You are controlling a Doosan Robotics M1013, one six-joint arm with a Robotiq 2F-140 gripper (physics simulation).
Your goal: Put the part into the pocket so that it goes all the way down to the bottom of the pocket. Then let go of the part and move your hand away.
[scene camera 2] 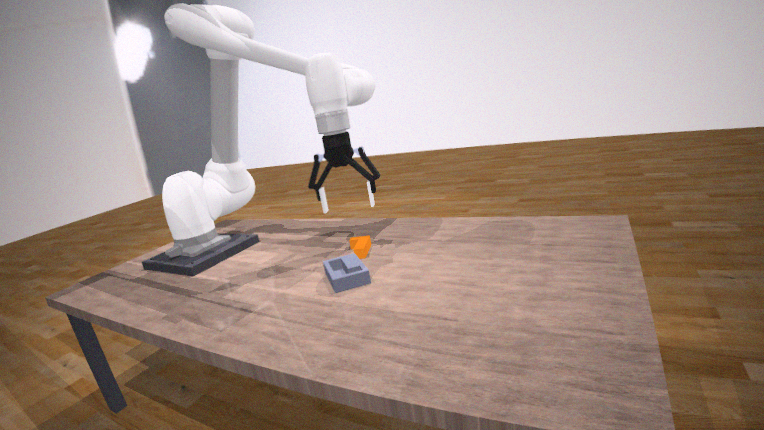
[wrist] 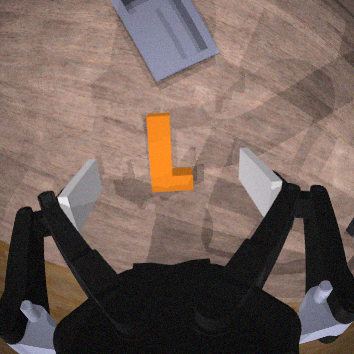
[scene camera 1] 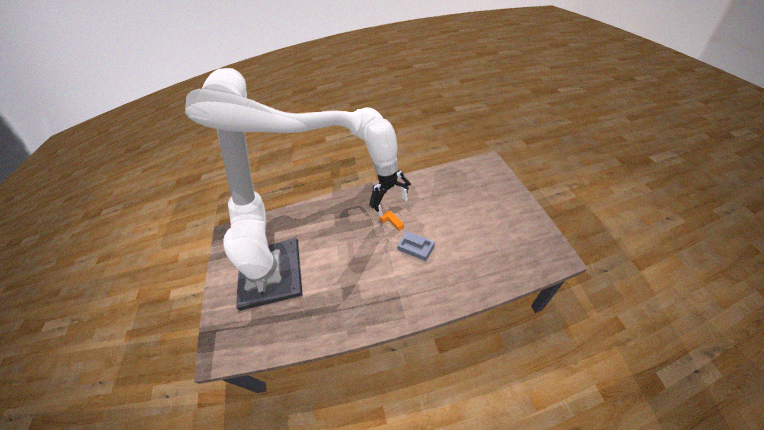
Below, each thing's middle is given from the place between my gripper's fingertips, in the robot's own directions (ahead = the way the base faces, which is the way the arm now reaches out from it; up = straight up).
Scene:
The orange L-shaped part [wrist: 163, 178] lies 1 cm behind my hand, 3 cm to the left of it and 13 cm below it. From my hand the other things lie so: grey pocket block [scene camera 2: 346, 272]: 5 cm ahead, 15 cm to the right, 12 cm below.

